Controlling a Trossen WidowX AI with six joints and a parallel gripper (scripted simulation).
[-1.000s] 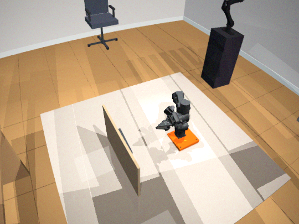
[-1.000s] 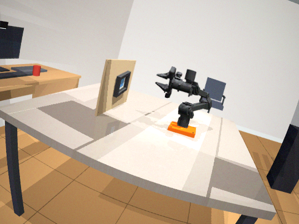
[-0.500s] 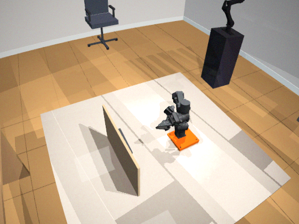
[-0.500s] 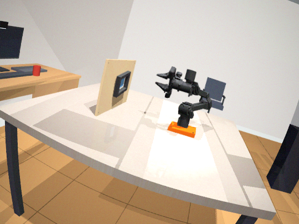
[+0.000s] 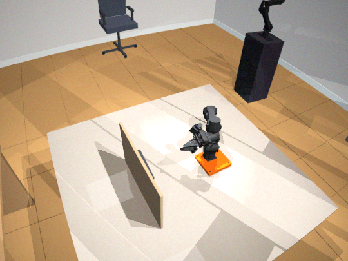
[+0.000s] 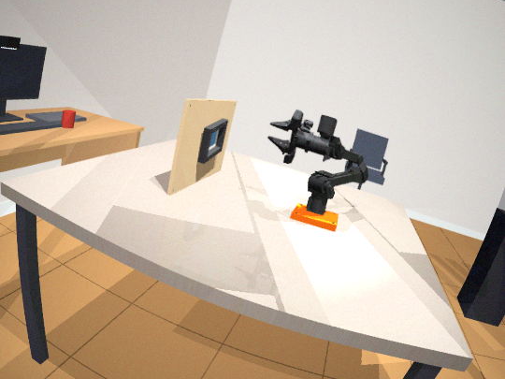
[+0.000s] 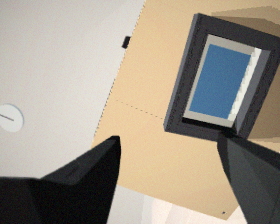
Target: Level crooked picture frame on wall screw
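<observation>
Right now my gripper tip is 200 mm short of the picture frame, 90 mm above it and 10 mm to the left of it. Also, from my gripper tip: wall board 210 mm ahead, 100 mm below.
</observation>
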